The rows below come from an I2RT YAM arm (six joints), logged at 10 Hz.
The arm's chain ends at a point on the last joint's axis. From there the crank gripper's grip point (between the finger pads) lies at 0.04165 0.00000 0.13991 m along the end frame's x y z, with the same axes.
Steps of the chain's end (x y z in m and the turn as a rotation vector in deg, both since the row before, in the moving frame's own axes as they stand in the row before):
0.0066 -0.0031 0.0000 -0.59 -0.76 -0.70
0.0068 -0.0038 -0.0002 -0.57 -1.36 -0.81
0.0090 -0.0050 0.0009 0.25 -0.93 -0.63
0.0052 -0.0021 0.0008 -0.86 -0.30 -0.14
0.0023 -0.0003 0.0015 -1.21 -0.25 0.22
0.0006 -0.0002 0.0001 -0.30 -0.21 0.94
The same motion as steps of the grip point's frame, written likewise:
0.0047 -0.0022 0.0005 -0.59 -0.76 -0.70
0.0035 -0.0030 0.0007 -0.57 -1.36 -0.81
0.0067 -0.0061 0.0016 0.25 -0.93 -0.63
0.0045 -0.0001 0.0010 -0.86 -0.30 -0.14
0.0017 0.0028 0.0016 -1.21 -0.25 0.22
0.0001 0.0012 0.0002 -0.30 -0.21 0.94

